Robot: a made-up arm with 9 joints. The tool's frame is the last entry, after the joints. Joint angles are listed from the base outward. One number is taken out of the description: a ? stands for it. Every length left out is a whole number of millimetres.
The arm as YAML. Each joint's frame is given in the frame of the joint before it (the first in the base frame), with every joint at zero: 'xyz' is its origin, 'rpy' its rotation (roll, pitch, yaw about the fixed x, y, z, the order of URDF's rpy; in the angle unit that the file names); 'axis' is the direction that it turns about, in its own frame. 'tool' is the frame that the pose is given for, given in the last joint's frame.
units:
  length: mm
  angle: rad
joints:
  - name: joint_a
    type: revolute
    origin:
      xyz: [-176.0, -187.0, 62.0]
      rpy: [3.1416, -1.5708, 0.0]
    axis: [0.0, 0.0, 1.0]
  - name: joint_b
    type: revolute
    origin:
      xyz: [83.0, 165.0, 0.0]
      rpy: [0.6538, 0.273, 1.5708]
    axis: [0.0, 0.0, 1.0]
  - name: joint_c
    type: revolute
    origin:
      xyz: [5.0, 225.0, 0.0]
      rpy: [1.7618, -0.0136, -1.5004]
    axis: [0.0, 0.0, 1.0]
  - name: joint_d
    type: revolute
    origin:
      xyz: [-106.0, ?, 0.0]
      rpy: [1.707, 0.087, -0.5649]
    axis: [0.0, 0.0, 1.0]
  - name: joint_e
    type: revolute
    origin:
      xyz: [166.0, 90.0, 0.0]
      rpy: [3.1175, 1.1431, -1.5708]
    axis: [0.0, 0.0, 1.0]
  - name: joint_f
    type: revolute
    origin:
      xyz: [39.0, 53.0, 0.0]
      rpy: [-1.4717, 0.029, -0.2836]
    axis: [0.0, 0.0, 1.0]
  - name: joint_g
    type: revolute
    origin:
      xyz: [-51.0, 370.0, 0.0]
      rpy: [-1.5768, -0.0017, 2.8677]
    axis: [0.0, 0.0, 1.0]
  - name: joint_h
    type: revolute
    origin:
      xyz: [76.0, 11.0, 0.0]
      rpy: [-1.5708, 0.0, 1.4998]
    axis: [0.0, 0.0, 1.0]
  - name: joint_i
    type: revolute
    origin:
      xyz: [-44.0, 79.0, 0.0]
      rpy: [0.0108, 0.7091, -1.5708]
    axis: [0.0, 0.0, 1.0]
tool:
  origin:
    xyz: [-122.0, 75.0, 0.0]
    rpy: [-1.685, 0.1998, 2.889]
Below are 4 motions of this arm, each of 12 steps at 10 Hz.
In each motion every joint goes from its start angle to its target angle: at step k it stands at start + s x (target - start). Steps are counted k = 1, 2, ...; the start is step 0. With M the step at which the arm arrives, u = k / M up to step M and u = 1 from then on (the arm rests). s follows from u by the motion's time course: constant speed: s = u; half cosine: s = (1 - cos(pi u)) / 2; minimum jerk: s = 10 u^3 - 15 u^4 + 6 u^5.
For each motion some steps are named. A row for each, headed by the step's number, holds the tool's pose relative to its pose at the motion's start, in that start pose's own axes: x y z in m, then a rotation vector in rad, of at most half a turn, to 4 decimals.
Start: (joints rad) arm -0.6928 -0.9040 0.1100 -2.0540 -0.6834 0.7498 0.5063 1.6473 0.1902
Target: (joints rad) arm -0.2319 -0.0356 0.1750 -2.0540 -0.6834 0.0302 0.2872 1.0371 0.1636
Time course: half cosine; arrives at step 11
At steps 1, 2, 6, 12:
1: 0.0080 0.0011 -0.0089 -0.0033 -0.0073 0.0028
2: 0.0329 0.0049 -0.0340 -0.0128 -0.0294 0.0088
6: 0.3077 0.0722 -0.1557 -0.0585 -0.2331 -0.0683
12: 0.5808 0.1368 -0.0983 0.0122 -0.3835 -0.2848

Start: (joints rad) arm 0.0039 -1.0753 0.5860 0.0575 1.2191 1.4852 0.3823 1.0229 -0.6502
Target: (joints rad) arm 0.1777 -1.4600 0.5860 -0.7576 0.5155 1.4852 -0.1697 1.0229 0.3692
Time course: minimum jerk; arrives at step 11
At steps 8, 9, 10, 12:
8: 0.0073 -0.1944 0.1939 0.0137 -1.1795 -0.3602
9: -0.0084 -0.2047 0.2069 0.0173 -1.2918 -0.3817
10: -0.0162 -0.2089 0.2121 0.0198 -1.3426 -0.3908
12: -0.0176 -0.2096 0.2130 0.0203 -1.3512 -0.3923

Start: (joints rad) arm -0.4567 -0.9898 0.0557 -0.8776 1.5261 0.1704 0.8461 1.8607 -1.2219
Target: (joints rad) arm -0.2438 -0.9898 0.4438 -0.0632 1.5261 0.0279 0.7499 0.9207 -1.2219
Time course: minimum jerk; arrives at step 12
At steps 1, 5, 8, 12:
1: -0.0005 0.0007 0.0015 0.0020 0.0018 -0.0006
5: -0.0529 0.0486 0.0844 0.1143 0.1539 -0.0090
8: -0.1605 0.1131 0.1423 0.1627 0.4355 0.0349
12: -0.2239 0.1391 0.1504 0.1363 0.5957 0.0601

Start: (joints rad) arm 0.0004 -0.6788 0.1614 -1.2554 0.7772 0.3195 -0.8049 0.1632 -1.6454
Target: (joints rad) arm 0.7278 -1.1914 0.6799 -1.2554 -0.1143 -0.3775 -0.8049 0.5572 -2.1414
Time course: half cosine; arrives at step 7
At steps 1, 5, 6, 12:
1: -0.0128 0.0238 -0.0197 -0.0286 0.0250 0.0568
5: -0.1943 0.1896 -0.2286 -0.1933 0.5931 0.7100
6: -0.2047 0.1969 -0.2402 -0.1629 0.7017 0.7689
12: -0.2059 0.1987 -0.2429 -0.1478 0.7381 0.7847

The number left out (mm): -98.0
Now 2 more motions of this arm.
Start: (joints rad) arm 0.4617 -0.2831 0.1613 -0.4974 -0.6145 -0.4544 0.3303 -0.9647 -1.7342
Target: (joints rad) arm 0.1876 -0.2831 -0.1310 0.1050 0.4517 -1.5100 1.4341 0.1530 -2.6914
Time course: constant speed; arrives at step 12
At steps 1, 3, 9, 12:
1: -0.0409 -0.0081 0.0453 0.1548 -0.0043 0.1525
3: -0.1107 -0.0550 0.1334 0.4601 -0.0219 0.4225
9: -0.1744 -0.3391 0.2764 1.3211 -0.1266 0.8980
12: -0.1374 -0.4790 0.2526 1.6937 -0.1510 0.9528

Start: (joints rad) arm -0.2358 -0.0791 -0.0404 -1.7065 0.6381 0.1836 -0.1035 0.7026 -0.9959
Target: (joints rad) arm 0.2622 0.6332 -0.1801 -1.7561 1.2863 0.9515 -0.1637 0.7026 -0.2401
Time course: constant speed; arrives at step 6
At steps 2, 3, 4, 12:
2: 0.0005 0.0952 0.2080 -0.1074 -0.4528 0.0504
3: -0.0065 0.1138 0.3114 -0.1528 -0.6574 0.0311
4: -0.0169 0.1132 0.4124 -0.1921 -0.8405 -0.0135
12: -0.0482 0.0562 0.5975 -0.2463 -1.1284 -0.1604

